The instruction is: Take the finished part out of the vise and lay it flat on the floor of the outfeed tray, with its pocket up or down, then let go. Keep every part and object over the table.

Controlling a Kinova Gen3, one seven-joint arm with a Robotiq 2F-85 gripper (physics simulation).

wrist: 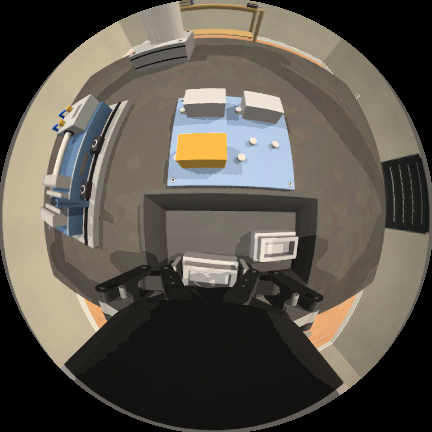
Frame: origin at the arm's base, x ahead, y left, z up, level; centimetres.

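Seen in the pictures: gripper, fingertip midpoint: (209,266); arm's base at its link origin: (166,37).
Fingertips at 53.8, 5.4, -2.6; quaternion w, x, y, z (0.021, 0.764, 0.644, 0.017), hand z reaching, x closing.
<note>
Pixels of each thing's top centre, then the offset from my fingertips to it, as dx, dy, dz.
- finished part at its top centre: (208,281) +0.6, -0.1, +2.5
- blue vise at its top centre: (50,159) -19.5, -26.6, +5.0
- pocketed part at its top centre: (279,248) -0.6, +8.6, -0.2
- light blue plate at its top centre: (233,131) -17.7, +5.7, -4.0
- orange block at its top centre: (200,144) -14.1, +0.7, -0.5
The finished part (210,264), a light grey block with a recessed pocket facing the camera, is between my fingertips at the bottom middle of the wrist view. My gripper (209,266) is shut on it and holds it over the near part of the outfeed tray. The outfeed tray (230,201) is a dark grey open box with raised walls. Whether the held part touches the tray floor cannot be told. The blue vise (75,187) stands at the left, with no part showing between its light jaws.
Another pocketed part (276,247) lies in the tray's right half, close to the held part. Behind the tray, a light blue plate (260,172) bears an orange block (201,147), two grey blocks (205,102) (262,106) and several pegs. The robot base (162,50) stands at the far left.
</note>
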